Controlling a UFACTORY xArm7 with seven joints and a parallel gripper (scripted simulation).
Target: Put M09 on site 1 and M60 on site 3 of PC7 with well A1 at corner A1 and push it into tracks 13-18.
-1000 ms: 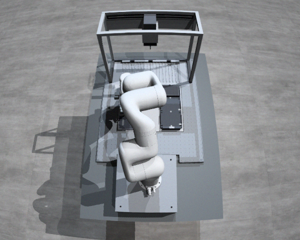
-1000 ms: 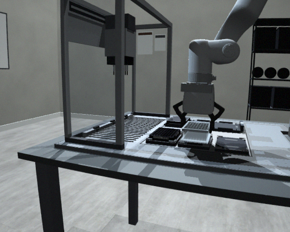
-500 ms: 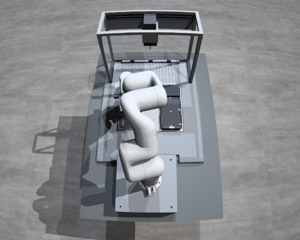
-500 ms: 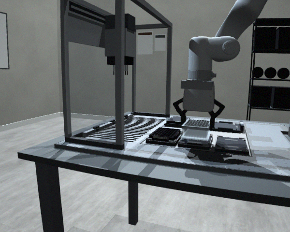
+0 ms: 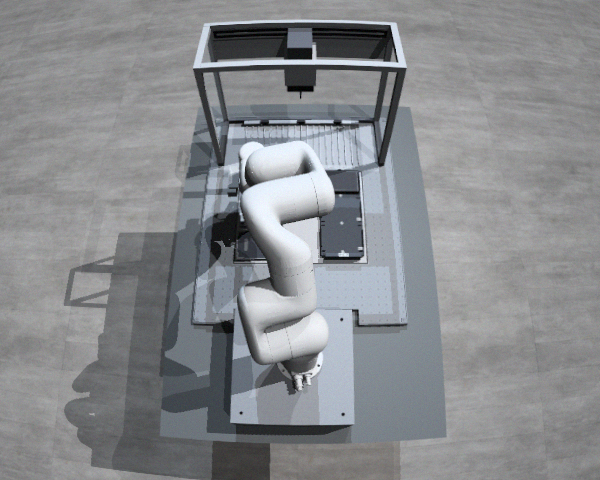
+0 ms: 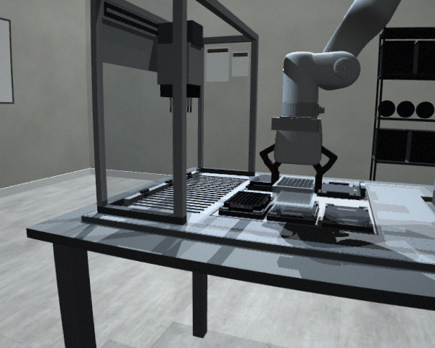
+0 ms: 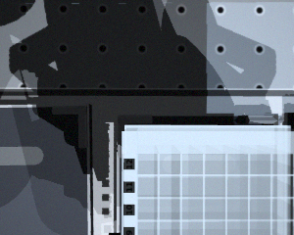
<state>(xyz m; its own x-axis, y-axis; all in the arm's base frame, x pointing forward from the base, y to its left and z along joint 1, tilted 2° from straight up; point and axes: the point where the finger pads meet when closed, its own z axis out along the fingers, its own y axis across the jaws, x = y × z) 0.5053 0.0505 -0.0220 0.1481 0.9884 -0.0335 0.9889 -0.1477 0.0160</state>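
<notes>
The nest S2 lies 60 mm below my hand. Round my hand: deep-well block M09 (10 mm below); nest S1 (110 mm behind, 60 mm below, 20 mm to the left); plate carrier PC7 (260 mm to the right, 50 mm below, 30 mm behind).
</notes>
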